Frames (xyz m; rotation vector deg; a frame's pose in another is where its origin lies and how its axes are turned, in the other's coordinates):
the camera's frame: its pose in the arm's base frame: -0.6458 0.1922 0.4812 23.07 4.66 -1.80
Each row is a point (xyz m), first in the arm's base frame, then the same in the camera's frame.
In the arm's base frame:
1: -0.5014 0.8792 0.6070
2: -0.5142 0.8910 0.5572
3: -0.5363 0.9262 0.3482
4: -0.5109 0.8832 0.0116
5: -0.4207 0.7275 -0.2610
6: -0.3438 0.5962 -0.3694
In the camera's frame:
1: 0.1232 0.6876 -0.1439
2: 0.1146 0.6784 -0.1951
3: 0.1099 0.6282 -0.4021
4: 0.1645 0.4585 -0.6920
5: 0.2799 0.2132 -0.8742
6: 0.3676 0.0538 -0.9165

